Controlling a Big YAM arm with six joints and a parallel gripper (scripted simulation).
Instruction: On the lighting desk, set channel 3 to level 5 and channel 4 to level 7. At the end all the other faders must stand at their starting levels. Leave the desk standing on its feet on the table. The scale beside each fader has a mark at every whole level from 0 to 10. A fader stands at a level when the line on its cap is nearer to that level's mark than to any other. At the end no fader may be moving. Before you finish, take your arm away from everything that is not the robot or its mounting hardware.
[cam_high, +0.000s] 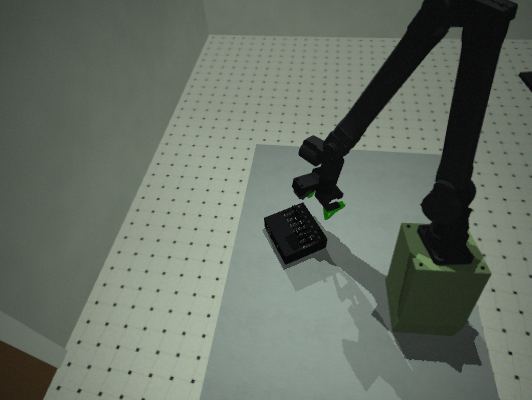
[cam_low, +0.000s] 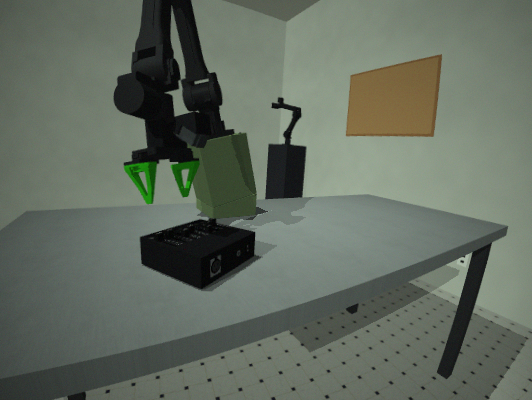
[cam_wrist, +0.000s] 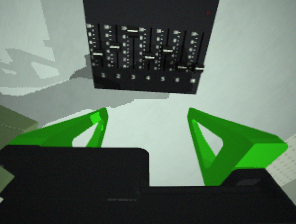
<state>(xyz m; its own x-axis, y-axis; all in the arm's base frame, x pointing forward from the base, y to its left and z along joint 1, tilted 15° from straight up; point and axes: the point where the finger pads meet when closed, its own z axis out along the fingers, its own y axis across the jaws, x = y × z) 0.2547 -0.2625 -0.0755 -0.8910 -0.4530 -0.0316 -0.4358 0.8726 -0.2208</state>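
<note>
My gripper is now 70 mm short of the channel 3 fader cap, 50 mm to the right of it and 50 mm above it. From my hand the other things lie so: channel 4 fader cap (50 mm below, 50 mm ahead, 20 mm to the left).
</note>
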